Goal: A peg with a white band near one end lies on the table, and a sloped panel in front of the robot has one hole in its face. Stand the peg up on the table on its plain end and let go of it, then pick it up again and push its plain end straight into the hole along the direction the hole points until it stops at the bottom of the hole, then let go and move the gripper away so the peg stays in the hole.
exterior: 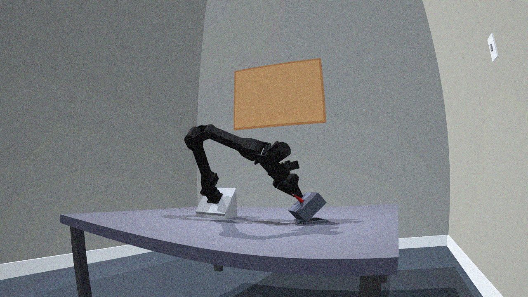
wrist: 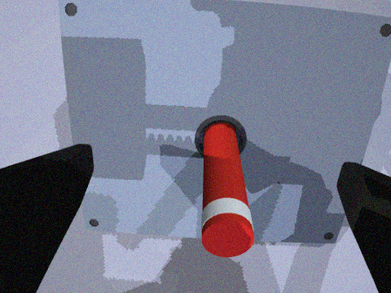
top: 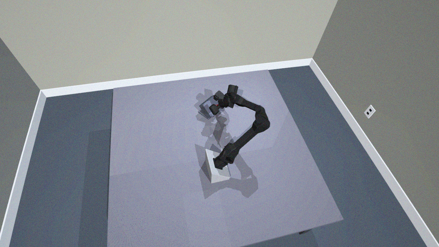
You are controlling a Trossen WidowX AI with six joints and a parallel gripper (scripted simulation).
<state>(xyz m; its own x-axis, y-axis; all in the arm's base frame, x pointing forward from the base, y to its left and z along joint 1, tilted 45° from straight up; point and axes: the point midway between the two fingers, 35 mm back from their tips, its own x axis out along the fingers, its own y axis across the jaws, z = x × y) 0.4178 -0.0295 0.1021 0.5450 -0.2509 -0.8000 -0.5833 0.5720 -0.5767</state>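
The red peg lies 1 cm to the right of my gripper tip. The rest, counted from my gripper tip: grey sloped panel: 3 cm ahead, 2 cm to the left, 4 cm below.
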